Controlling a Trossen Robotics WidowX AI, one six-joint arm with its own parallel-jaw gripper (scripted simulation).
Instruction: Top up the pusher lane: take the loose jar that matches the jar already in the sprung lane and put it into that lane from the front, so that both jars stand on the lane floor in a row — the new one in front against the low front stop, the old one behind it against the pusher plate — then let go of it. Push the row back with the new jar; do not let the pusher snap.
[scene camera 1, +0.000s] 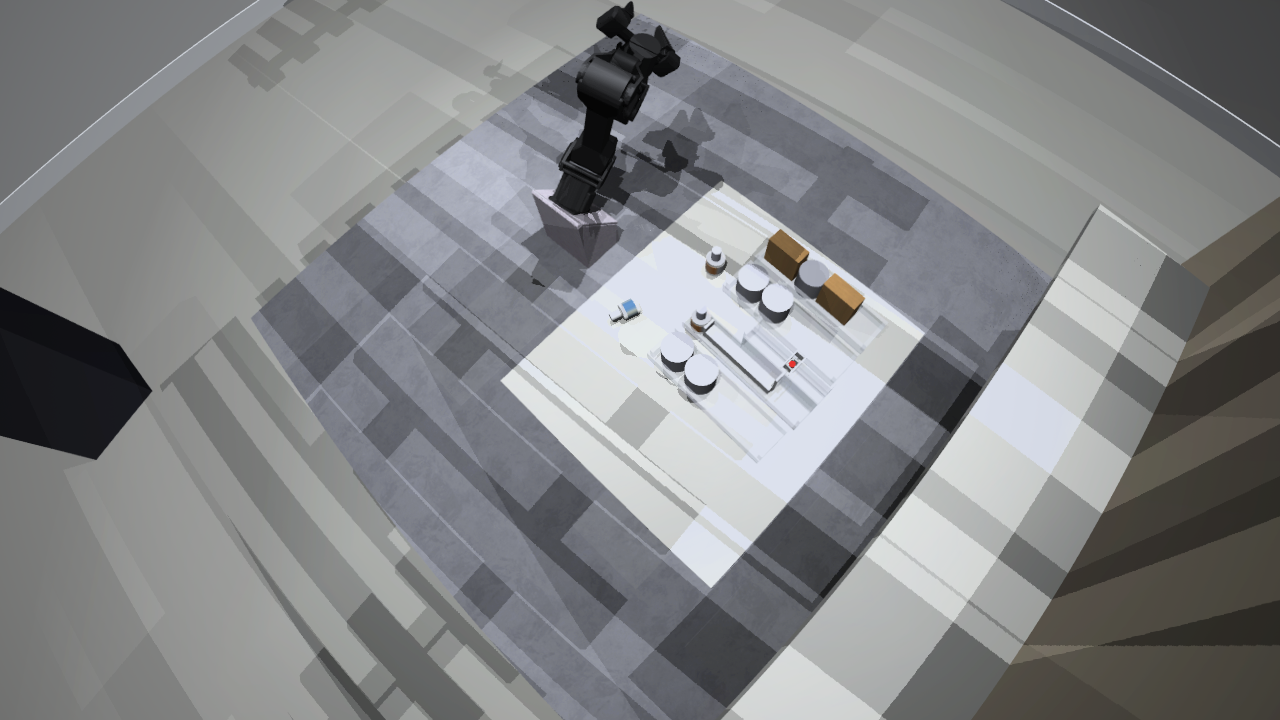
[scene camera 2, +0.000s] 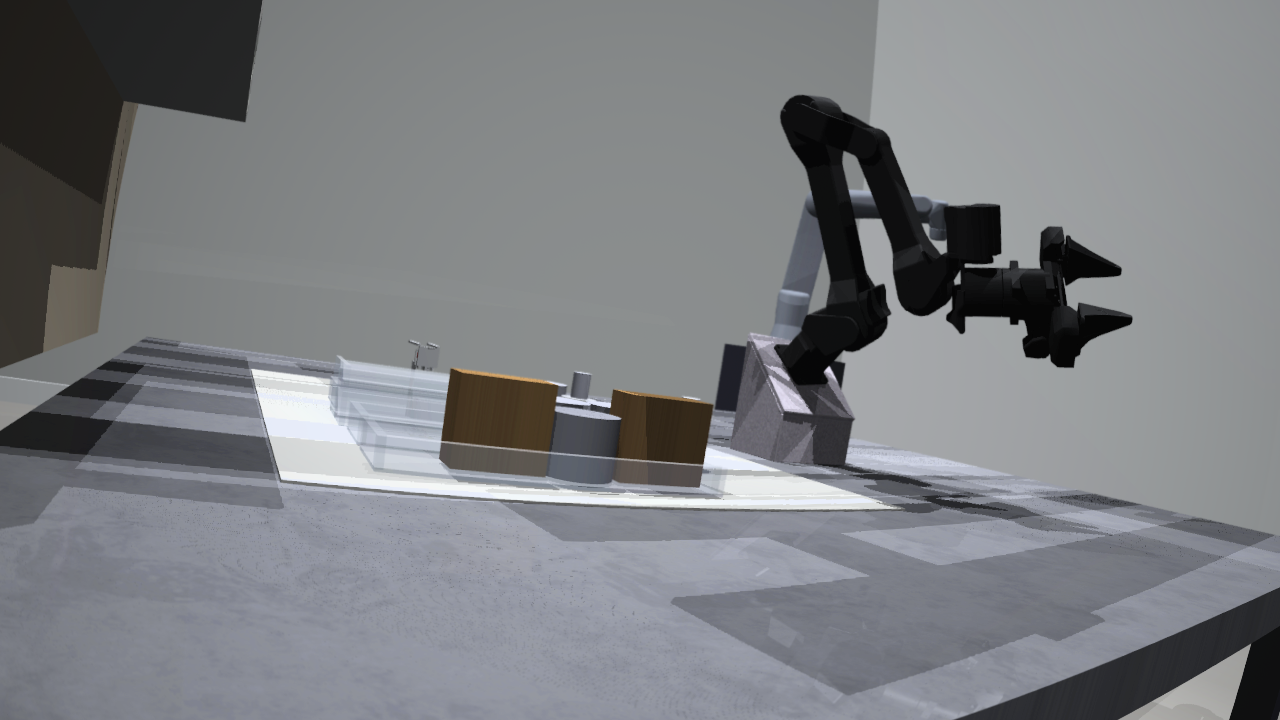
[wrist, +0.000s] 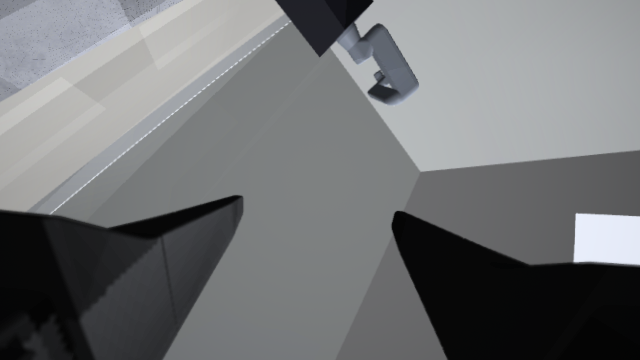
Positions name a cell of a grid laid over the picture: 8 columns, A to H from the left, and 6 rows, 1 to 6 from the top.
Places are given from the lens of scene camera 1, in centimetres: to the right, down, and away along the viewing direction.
grey cylinder (scene camera 1: F3): 33, -16, 103
grey cylinder (scene camera 1: E3): 21, -15, 104
grey cylinder (scene camera 1: E3): 7, -2, 100
clear sprung lane (scene camera 1: E4): 28, 7, 99
